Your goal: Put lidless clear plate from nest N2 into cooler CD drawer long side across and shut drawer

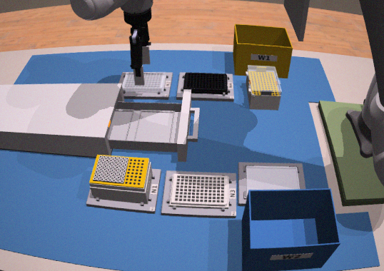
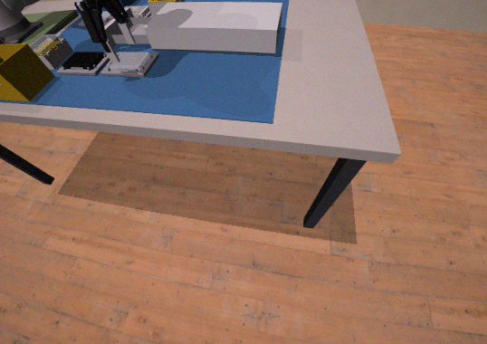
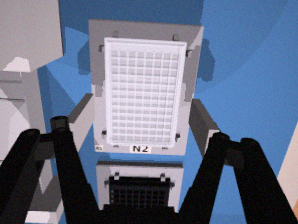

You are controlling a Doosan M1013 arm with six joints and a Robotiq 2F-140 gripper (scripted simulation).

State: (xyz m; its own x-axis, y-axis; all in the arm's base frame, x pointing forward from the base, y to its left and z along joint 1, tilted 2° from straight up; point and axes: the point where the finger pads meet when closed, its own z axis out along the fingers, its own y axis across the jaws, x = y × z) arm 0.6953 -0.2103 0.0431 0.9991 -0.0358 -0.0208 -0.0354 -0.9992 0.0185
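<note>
Right now my hand is 5 cm above the clear plate. Round my hand: N2 label (7 cm behind, 6 cm below); then work nest N2 (7 cm below); then black plate (18 cm behind, 5 cm below).
</note>
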